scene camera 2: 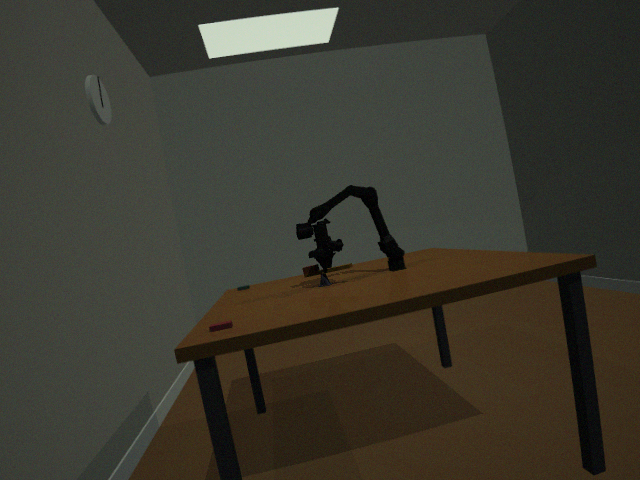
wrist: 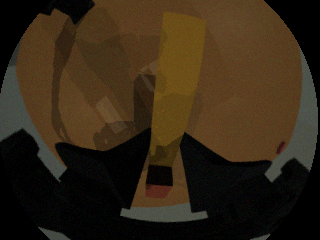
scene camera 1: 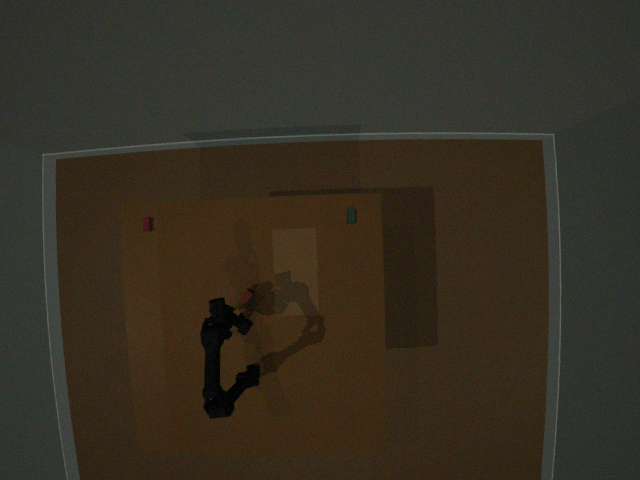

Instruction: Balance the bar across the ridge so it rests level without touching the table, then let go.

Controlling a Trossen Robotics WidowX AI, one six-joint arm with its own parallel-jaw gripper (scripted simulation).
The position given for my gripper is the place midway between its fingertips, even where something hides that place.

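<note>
In the wrist view I can see a bar [wrist: 181, 47], and my gripper [wrist: 166, 133] shows there too.
</note>
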